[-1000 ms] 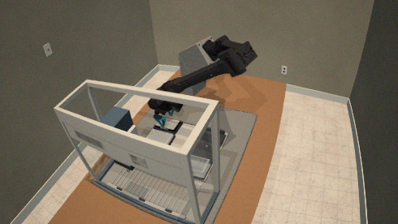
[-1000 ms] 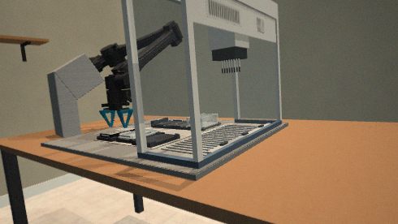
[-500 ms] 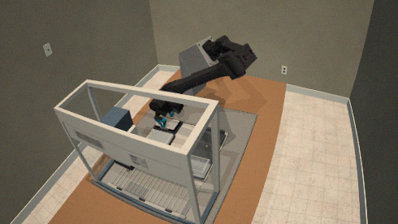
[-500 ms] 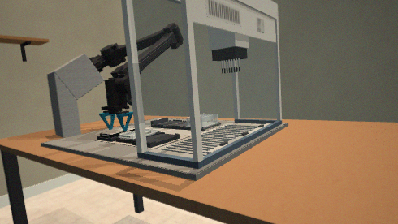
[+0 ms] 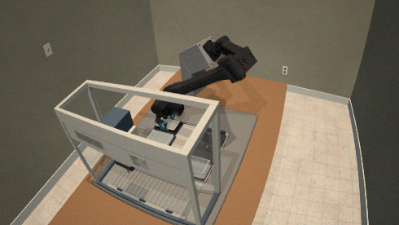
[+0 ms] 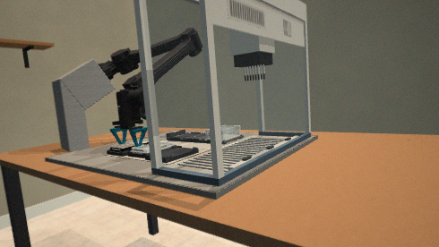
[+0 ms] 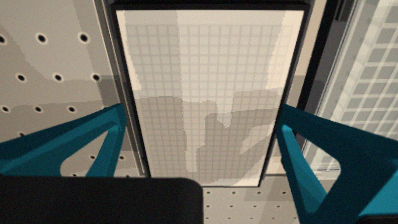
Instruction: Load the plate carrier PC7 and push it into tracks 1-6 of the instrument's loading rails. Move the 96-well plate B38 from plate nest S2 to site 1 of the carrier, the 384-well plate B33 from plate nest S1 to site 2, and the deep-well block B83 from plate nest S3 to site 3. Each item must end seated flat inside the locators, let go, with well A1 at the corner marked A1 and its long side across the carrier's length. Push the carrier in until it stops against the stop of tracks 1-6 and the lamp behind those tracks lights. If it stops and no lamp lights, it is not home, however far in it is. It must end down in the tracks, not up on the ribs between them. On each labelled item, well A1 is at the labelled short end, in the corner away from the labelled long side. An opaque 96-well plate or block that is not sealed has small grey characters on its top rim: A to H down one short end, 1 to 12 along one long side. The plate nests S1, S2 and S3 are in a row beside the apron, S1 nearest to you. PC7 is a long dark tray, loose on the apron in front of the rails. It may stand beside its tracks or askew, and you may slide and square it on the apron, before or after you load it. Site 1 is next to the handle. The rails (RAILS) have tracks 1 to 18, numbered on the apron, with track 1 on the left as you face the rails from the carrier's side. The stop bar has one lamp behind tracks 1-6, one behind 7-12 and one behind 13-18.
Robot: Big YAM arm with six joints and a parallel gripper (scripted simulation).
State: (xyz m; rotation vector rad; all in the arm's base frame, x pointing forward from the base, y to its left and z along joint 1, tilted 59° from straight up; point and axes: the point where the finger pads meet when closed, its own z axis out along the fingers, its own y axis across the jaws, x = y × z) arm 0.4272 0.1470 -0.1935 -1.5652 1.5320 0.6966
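Now: the carrier PC7 100 mm ahead of my hand, 280 mm to the left of it and 10 mm below it. Round my hand: plate nest S3: 220 mm ahead, 20 mm to the left, 20 mm below; deep-well block B83: 210 mm ahead, 290 mm to the left; white 96-well plate: 110 mm ahead, 20 mm to the left.
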